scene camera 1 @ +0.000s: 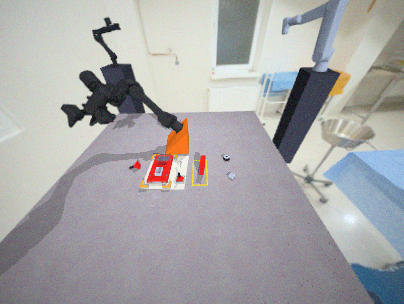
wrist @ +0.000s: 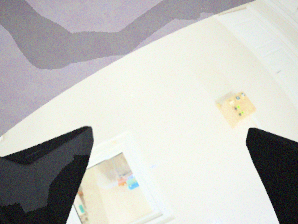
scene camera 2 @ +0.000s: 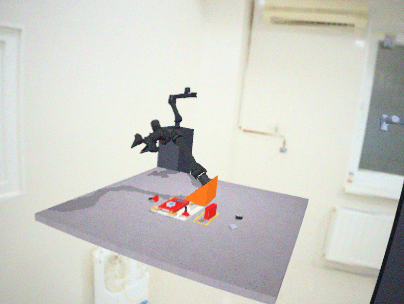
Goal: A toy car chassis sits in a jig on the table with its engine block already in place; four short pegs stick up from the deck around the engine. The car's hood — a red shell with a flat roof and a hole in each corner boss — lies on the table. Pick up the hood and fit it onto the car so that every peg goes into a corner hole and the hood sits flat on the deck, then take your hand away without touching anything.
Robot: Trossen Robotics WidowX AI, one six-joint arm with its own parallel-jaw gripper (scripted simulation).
Path:
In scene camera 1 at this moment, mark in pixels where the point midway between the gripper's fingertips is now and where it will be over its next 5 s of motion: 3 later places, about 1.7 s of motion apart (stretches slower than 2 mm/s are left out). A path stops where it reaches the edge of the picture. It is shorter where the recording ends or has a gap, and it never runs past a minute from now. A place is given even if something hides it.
My gripper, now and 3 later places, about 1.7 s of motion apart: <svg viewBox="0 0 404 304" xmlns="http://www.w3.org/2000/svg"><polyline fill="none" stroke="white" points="80,126 152,169 210,159 206,163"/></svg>

